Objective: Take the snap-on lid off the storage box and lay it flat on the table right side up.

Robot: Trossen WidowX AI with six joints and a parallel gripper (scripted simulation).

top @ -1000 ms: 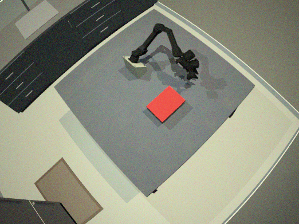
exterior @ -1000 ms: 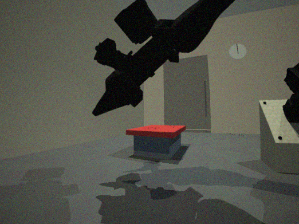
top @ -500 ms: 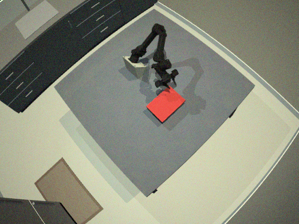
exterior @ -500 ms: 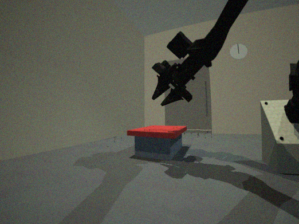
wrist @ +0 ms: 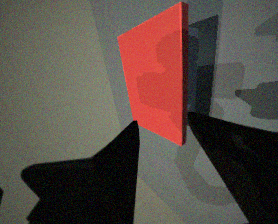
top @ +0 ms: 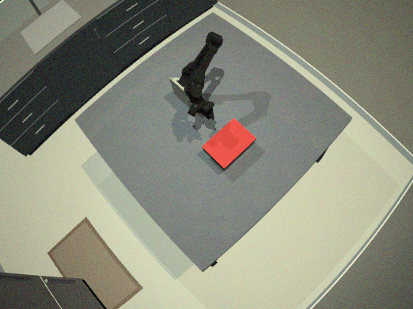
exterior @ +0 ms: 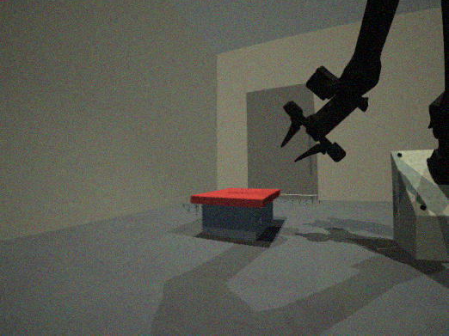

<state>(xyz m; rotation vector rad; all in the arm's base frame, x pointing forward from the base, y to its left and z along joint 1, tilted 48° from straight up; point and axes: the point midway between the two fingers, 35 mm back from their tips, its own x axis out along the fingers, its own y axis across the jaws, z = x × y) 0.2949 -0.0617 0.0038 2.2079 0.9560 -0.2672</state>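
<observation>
Now: the red lid 130 mm ahead of my gripper tip, 10 mm to the left of it and 110 mm below it. From my gripper tip the other things lie so: grey-blue storage box 130 mm ahead, 10 mm to the left, 150 mm below.
</observation>
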